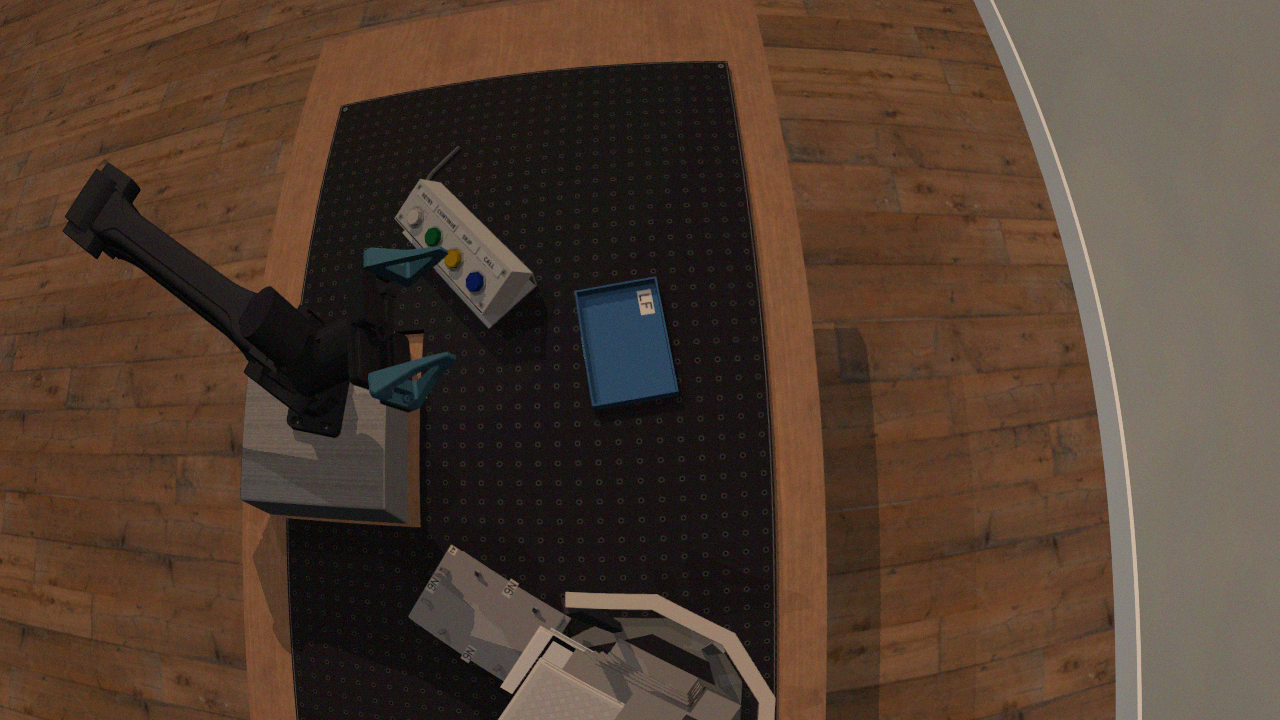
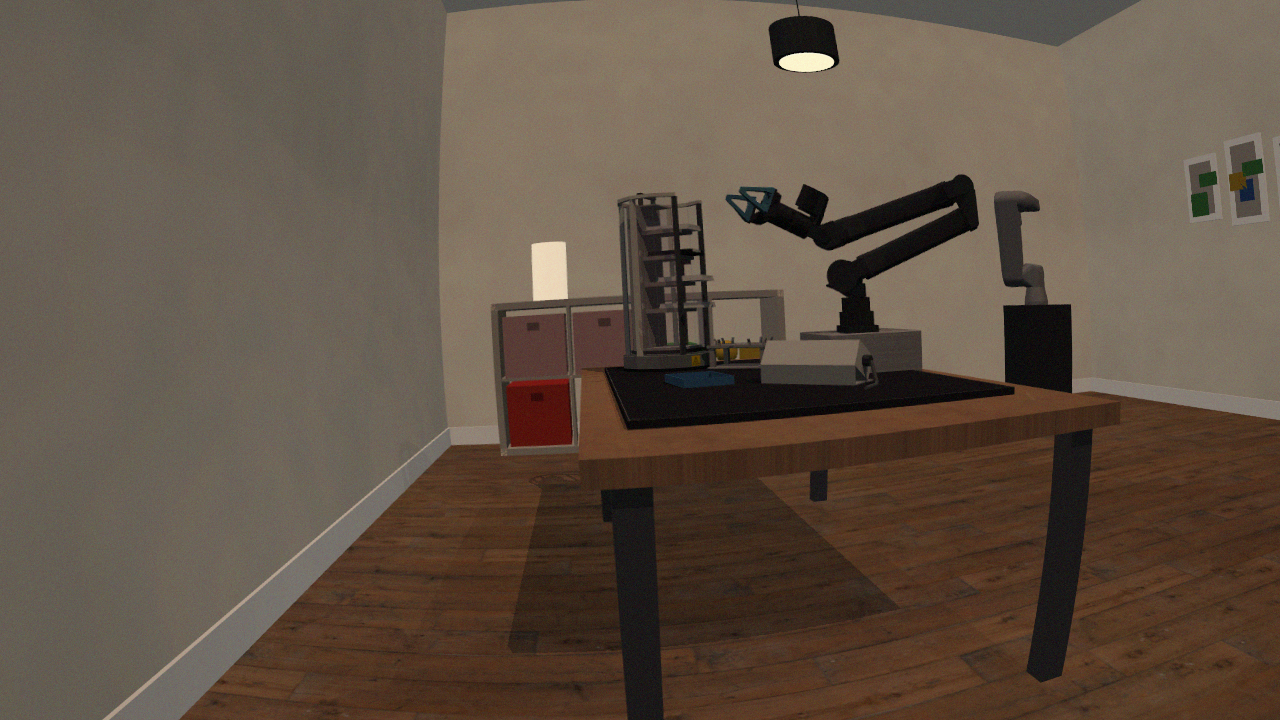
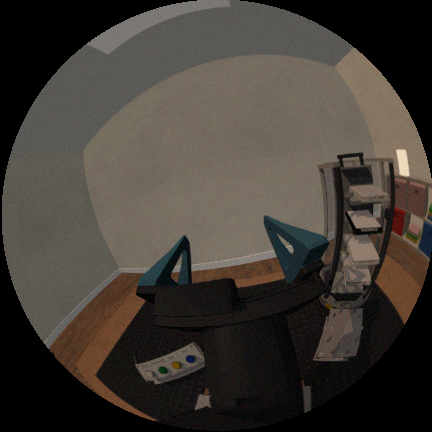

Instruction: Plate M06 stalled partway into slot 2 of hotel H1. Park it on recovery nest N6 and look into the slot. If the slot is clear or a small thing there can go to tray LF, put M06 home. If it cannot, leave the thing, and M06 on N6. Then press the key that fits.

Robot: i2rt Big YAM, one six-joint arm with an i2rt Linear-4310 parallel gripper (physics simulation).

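Frame: origin at the arm's base, x right, y ahead, z up, level; millimetres.
Where they show: gripper, fingertip midpoint: [image 1: 447,300] [image 2: 732,193] [image 3: 224,229]; arm's base at its link origin: [image 2: 857,331].
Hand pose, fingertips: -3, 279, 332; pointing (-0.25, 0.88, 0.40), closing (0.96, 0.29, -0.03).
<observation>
Each offset is from my fingertips to the top centre of the thing, as dx, dy, dz. "spot": to the spot under its first point.
My gripper [image 1: 448,305] [image 2: 735,193] [image 3: 224,229] is open and empty, high above the table by the key box, well away from the hotel. The hotel {+343, +182, +64} [image 1: 657,602] [image 2: 678,277] [image 3: 338,225] is a tall rack with several pale plates on its levels; one level {+326, +149, -104} [image 3: 363,221] has a black edge. Which plate is M06 cannot be read, and the slot inside is hidden. Nest N6 {+252, -17, -344} [image 1: 483,608] [image 3: 340,335], a grey slab before the hotel, bears no plate. The blue tray LF {-133, +104, -402} [image 1: 626,349] [image 2: 698,379] is empty. The key box {-239, -135, -336} [image 1: 514,300] [image 2: 810,362] [image 3: 170,365] has white, green, yellow and blue keys.
The arm's grey base block [image 1: 313,456] [image 2: 899,349] stands at the table's edge. A short cable {spot: -400, -213, -413} [image 1: 443,161] leaves the key box. A shelf unit [image 2: 496,385] with boxes and a lamp [image 2: 548,270] stand beyond the table. Another grey arm [image 2: 1009,237] stands on a black pedestal.
</observation>
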